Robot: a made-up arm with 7 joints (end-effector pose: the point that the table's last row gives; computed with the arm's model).
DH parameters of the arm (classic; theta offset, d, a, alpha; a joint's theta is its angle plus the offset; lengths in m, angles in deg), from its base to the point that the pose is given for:
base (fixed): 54.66 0 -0.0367 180
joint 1: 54.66 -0.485 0.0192 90
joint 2: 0 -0.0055 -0.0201 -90
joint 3: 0 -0.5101 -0.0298 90
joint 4: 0 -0.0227 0.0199 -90
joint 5: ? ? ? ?
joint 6: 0 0.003 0.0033 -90
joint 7: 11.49 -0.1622 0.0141 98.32
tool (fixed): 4.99 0.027 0 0
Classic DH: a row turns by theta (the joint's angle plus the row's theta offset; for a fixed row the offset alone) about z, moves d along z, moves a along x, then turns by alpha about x.
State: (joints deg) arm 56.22 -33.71 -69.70 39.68 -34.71 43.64 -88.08
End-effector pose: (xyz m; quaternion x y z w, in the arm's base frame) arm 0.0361 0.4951 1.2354 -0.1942 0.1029 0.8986 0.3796
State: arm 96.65 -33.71 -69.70 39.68 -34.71 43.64 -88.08
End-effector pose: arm 0.3629 0.3326 1.2354 -0.1467 0.1637 0.7121 0.6668
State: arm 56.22 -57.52 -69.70 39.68 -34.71 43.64 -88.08
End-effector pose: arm -0.1123 0.7169 1.0004 -0.3582 0.2113 0.8394 0.3500
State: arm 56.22 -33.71 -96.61 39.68 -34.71 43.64 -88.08
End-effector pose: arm -0.0398 0.6098 1.1436 -0.1396 0.1678 0.9609 0.1703
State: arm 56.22 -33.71 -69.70 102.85 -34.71 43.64 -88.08
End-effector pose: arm 0.2962 0.2779 0.8115 0.2297 0.3764 0.7398 0.5082
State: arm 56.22 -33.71 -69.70 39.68 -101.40 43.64 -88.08
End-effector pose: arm -0.0476 0.5096 1.2650 -0.1345 0.0630 -0.9876 0.0514
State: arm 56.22 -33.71 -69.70 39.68 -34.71 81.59 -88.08
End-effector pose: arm 0.0445 0.4722 1.1294 -0.0410 0.3895 0.8488 0.3550
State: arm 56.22 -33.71 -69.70 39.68 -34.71 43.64 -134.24
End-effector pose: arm 0.0488 0.4791 1.2473 0.1616 -0.0713 0.9268 0.3315
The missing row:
joint 5: 0 -0.3795 -0.022 90
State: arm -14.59 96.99 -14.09 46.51 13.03 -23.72 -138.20
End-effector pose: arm 0.8482 0.2637 0.1165 0.4652 0.0336 0.7393 0.4857
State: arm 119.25 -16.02 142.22 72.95 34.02 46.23 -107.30
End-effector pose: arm 0.0260 0.5865 0.9110 -0.1416 0.4094 0.9009 0.0256
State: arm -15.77 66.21 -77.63 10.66 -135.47 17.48 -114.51
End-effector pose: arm 0.9083 0.3029 0.8837 -0.7188 0.4629 0.1242 0.5037
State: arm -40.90 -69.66 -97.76 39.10 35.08 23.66 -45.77
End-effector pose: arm -0.8741 -0.2950 0.7441 -0.8086 -0.5096 0.2901 0.0477
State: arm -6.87 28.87 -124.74 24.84 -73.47 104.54 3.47
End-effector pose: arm 0.2046 0.0375 1.2601 0.3875 0.5980 -0.3953 0.5796
